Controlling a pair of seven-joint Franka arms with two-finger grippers.
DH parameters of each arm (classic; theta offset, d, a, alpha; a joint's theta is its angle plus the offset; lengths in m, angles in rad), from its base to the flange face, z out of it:
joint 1: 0 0.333 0 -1.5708
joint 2: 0 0 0 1.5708
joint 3: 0 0.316 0.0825 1.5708
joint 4: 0 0 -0.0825 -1.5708
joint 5: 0 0.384 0 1.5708
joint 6: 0 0 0.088 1.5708
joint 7: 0 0.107 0 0
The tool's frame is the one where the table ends.
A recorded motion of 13 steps. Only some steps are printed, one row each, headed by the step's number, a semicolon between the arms.
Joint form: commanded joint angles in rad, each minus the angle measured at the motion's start. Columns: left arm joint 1, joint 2, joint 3, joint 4, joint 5, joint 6, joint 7; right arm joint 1, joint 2, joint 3, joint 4, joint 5, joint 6, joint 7.
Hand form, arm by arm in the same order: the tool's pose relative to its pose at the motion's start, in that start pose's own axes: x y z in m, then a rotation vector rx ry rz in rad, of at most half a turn. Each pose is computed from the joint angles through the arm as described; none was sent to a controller.
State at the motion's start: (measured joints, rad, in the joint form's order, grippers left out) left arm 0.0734 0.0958 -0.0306 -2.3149 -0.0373 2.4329 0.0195; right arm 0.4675 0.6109 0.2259 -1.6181 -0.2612 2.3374 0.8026
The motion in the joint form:
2: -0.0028 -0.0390 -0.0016 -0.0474 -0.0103 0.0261 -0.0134; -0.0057 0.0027 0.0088 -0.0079 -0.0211 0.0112 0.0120
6: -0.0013 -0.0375 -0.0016 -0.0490 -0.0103 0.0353 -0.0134; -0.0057 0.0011 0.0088 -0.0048 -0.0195 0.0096 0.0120
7: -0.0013 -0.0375 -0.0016 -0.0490 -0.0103 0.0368 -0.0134; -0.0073 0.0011 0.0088 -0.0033 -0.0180 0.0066 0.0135
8: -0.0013 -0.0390 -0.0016 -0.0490 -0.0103 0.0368 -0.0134; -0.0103 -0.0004 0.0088 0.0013 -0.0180 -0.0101 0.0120
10: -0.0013 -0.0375 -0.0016 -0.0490 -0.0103 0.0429 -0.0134; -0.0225 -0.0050 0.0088 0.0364 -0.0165 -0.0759 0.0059
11: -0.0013 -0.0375 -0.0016 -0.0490 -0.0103 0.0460 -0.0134; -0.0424 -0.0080 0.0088 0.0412 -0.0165 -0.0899 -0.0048
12: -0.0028 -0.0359 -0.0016 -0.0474 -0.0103 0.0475 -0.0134; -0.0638 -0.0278 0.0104 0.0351 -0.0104 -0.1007 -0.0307
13: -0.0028 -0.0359 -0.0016 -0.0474 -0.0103 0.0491 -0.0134; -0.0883 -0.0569 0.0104 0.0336 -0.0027 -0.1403 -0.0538
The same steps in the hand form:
2: -0.0121 0.0021 -0.0033 -0.0051 0.0177 -0.0170; -0.0024 -0.0006 0.0033 -0.0033 0.0077 -0.0051
6: -0.0117 0.0013 -0.0028 -0.0049 0.0238 -0.0186; -0.0013 -0.0010 0.0011 -0.0012 0.0097 -0.0033
7: -0.0116 0.0012 -0.0029 -0.0049 0.0253 -0.0186; -0.0004 0.0000 0.0008 -0.0020 0.0081 0.0011
8: -0.0115 0.0013 -0.0037 -0.0049 0.0268 -0.0186; 0.0012 0.0023 -0.0005 -0.0113 0.0017 0.0036
10: -0.0109 0.0012 -0.0034 -0.0048 0.0314 -0.0186; 0.0126 0.0102 -0.0119 -0.0379 -0.0122 0.0182
11: -0.0106 0.0012 -0.0037 -0.0048 0.0345 -0.0187; 0.0213 0.0222 -0.0140 -0.0465 -0.0154 0.0284
12: -0.0100 0.0020 -0.0037 -0.0049 0.0360 -0.0172; 0.0288 0.0346 -0.0234 -0.0478 -0.0140 0.0262
13: -0.0098 0.0020 -0.0038 -0.0048 0.0376 -0.0172; 0.0374 0.0513 -0.0384 -0.0629 -0.0219 0.0338

